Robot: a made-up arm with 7 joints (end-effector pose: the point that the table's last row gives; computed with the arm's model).
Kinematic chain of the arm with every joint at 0, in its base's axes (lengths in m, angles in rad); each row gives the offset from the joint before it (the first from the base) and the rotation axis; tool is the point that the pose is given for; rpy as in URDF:
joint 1: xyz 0 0 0.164 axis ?
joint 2: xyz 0 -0.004 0.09 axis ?
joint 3: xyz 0 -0.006 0.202 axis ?
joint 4: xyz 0 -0.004 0.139 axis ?
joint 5: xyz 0 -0.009 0.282 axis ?
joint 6: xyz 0 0 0.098 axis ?
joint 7: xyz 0 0 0.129 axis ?
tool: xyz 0 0 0 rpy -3.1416 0 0
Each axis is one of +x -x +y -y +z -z.
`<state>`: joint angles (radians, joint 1 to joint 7).
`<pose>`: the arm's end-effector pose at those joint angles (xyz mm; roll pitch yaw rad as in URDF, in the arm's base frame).
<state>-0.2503 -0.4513 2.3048 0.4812 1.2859 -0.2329 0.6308</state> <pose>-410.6 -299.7 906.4 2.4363 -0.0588 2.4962</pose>
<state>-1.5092 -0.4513 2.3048 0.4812 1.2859 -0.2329 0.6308</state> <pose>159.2 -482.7 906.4 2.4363 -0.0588 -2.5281</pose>
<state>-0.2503 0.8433 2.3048 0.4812 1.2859 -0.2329 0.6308</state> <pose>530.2 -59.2 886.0 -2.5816 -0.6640 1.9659</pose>
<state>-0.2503 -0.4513 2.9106 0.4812 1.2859 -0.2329 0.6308</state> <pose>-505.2 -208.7 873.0 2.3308 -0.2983 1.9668</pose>
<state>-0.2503 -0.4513 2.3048 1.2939 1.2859 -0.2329 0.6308</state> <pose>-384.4 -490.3 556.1 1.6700 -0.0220 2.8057</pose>
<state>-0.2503 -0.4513 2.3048 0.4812 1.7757 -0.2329 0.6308</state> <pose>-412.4 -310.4 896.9 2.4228 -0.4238 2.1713</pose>
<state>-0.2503 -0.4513 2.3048 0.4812 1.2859 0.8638 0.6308</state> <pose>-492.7 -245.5 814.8 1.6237 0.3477 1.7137</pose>
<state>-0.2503 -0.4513 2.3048 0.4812 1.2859 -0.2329 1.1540</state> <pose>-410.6 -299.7 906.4 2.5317 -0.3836 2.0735</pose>
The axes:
joint 1: -z
joint 2: +y
joint 3: -z
joint 4: +y
joint 5: -z
joint 6: +y
joint 7: -z

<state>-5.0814 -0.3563 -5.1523 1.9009 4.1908 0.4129 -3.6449</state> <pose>-348.3 -292.6 526.4 2.1733 1.3081 -2.9647</pose>
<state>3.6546 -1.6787 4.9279 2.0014 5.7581 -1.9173 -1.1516</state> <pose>115.4 -427.1 368.1 2.0583 0.6616 -1.6930</pose>
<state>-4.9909 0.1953 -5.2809 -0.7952 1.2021 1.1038 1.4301</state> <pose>125.5 158.6 967.8 2.5776 0.6341 1.5568</pose>
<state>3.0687 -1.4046 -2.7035 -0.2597 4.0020 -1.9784 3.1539</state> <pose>664.6 -30.6 418.0 1.1950 0.2629 2.9261</pose>
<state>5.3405 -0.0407 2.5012 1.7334 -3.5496 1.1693 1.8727</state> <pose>-55.5 -461.2 616.7 -2.4428 -0.2385 -0.3251</pose>
